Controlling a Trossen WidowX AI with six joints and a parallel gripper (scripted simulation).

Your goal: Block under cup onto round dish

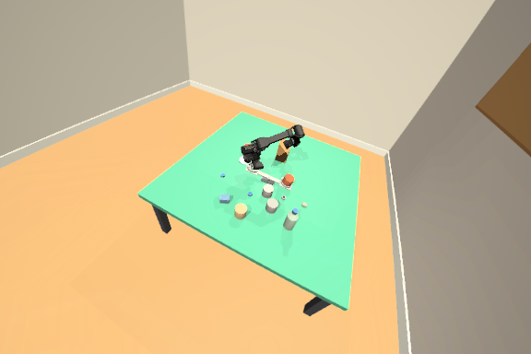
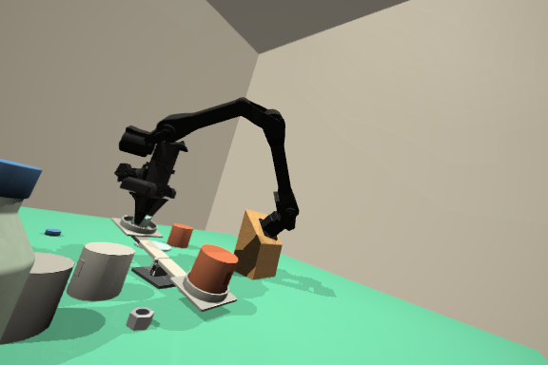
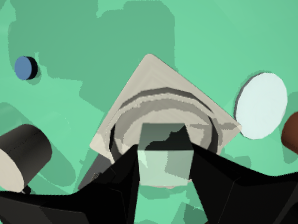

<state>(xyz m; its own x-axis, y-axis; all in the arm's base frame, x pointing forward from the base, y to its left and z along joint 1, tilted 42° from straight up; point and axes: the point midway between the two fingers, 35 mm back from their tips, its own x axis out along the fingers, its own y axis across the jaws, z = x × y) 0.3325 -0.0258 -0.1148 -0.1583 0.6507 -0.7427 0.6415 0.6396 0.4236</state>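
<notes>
The pale round dish is 13 cm to the right of my gripper tip, 10 cm behind it and 8 cm below it. Round my gripper tip: pale green block (1 cm above); balance (12 cm to the left, 4 cm below, 3 cm behind); hex nut (28 cm to the left, 7 cm below, 5 cm ahead).
</notes>
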